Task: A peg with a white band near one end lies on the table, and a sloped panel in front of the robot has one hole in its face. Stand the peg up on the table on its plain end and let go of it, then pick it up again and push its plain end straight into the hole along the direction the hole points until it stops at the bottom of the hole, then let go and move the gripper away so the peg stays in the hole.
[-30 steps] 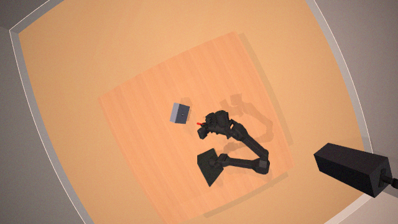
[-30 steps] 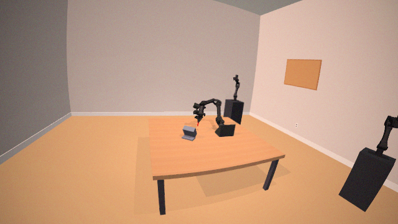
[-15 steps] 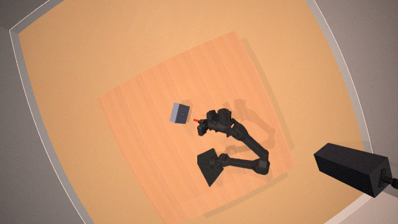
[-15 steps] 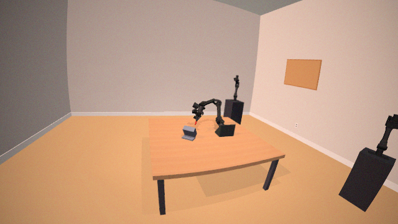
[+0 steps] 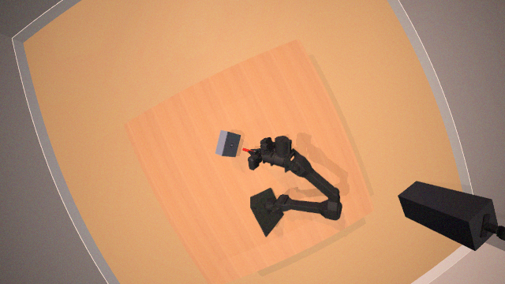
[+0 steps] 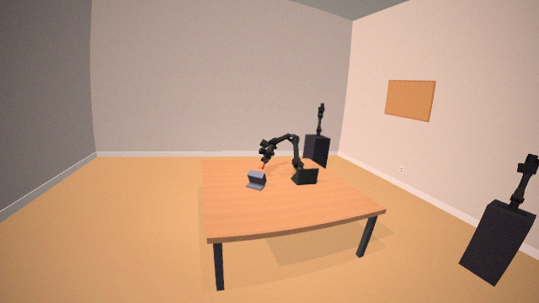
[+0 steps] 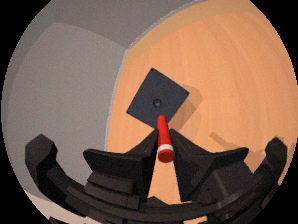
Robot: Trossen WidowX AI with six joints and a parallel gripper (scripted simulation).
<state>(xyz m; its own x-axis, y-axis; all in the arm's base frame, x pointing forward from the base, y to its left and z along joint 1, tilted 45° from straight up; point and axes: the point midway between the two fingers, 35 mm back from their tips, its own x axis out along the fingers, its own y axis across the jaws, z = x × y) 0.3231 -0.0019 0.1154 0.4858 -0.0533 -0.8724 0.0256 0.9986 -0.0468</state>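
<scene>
Now: gripper tip 8 cm short of the sloped panel, 8 cm to the right of it and 8 cm above it. Also, from my gripper tip: red peg: 1 cm behind, 1 cm to the right, 1 cm above.
</scene>
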